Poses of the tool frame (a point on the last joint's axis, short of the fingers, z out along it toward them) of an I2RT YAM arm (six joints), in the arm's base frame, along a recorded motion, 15 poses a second.
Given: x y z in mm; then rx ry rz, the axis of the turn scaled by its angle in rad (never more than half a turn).
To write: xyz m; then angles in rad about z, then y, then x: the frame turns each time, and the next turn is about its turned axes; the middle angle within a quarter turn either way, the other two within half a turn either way. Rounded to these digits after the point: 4 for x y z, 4 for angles.
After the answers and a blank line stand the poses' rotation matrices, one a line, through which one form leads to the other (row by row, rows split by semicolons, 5 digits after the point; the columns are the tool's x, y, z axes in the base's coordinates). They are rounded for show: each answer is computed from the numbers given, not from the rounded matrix.
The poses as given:
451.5 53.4 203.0 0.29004 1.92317 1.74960
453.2 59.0 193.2 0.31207 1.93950 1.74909
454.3 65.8 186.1 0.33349 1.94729 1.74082
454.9 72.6 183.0 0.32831 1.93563 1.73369
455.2 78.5 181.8 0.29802 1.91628 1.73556
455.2 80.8 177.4 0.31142 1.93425 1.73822
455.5 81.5 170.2 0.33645 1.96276 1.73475
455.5 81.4 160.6 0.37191 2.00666 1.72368
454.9 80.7 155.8 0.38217 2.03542 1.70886
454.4 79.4 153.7 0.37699 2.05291 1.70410
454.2 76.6 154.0 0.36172 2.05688 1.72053
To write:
0.4515 0.0534 0.2030 2.6168 0.2326 1.6025
0.4532 0.0590 0.1932 2.6172 0.2148 1.6161
0.4543 0.0658 0.1861 2.6089 0.2046 1.6267
0.4549 0.0726 0.1830 2.6005 0.2155 1.6208
0.4552 0.0785 0.1818 2.6023 0.2383 1.6035
0.4552 0.0808 0.1774 2.6091 0.2231 1.6164
0.4555 0.0815 0.1702 2.6144 0.2009 1.6396
0.4555 0.0814 0.1606 2.6209 0.1713 1.6765
0.4549 0.0807 0.1558 2.6273 0.1631 1.7018
0.4544 0.0794 0.1537 2.6382 0.1618 1.7143
0.4542 0.0766 0.1540 2.6545 0.1594 1.7087

-0.84214 -0.18350 0.50709; 0.48752 0.14287 0.86134; -0.23050 0.97258 -0.03086
-0.84575 -0.16161 0.50852; 0.48917 0.14580 0.85991; -0.21311 0.97603 -0.04425
-0.84346 -0.14635 0.51686; 0.49730 0.15110 0.85432; -0.20313 0.97763 -0.05466
-0.83729 -0.15736 0.52362; 0.50319 0.15283 0.85055; -0.21387 0.97564 -0.04878
-0.83382 -0.18566 0.51988; 0.49901 0.14925 0.85365; -0.23608 0.97121 -0.03181
-0.84019 -0.16729 0.51584; 0.49510 0.15146 0.85553; -0.22125 0.97420 -0.04443
-0.84684 -0.13750 0.51377; 0.49298 0.15957 0.85528; -0.19958 0.97756 -0.06734
-0.85479 -0.09456 0.51028; 0.49018 0.17584 0.85370; -0.17045 0.97987 -0.10396
-0.85911 -0.07586 0.50613; 0.48536 0.19292 0.85277; -0.16233 0.97828 -0.12892
-0.86450 -0.07070 0.49764; 0.47612 0.20215 0.85583; -0.16110 0.97680 -0.14110
-0.87250 -0.07462 0.48288; 0.46210 0.19510 0.86510; -0.15876 0.97794 -0.13574

